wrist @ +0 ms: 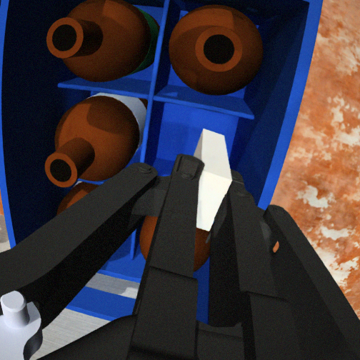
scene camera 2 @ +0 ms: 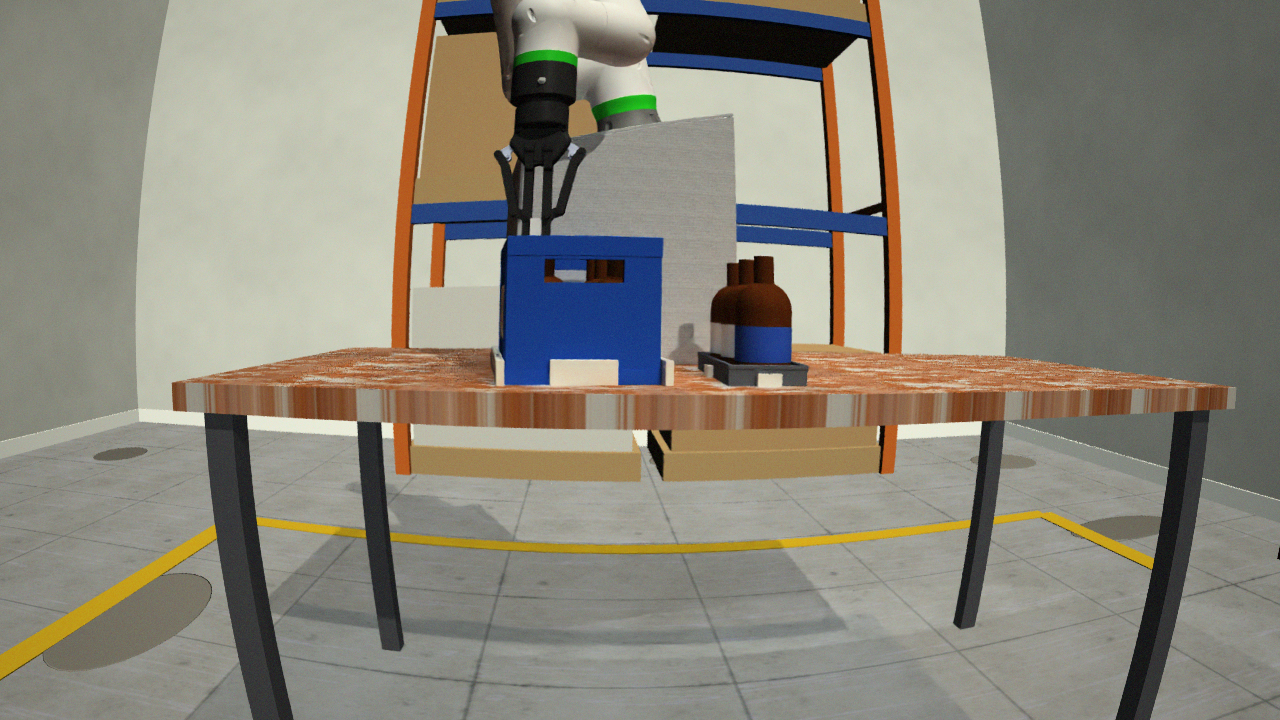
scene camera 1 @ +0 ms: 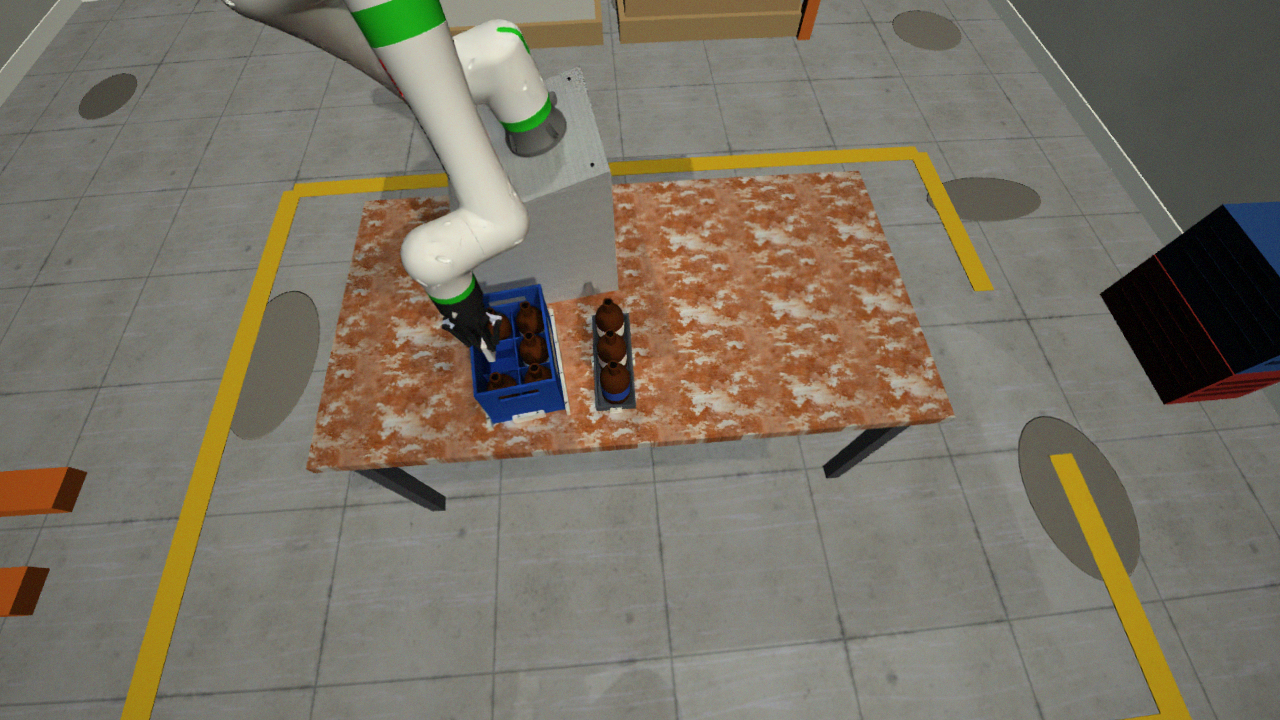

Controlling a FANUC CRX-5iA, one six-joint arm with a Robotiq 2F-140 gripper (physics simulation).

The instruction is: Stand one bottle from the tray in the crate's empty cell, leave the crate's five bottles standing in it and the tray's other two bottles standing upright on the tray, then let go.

Note:
I see my gripper [wrist: 205, 151], a bottle [scene camera 2: 763, 313] and a bottle [scene camera 1: 529, 318].

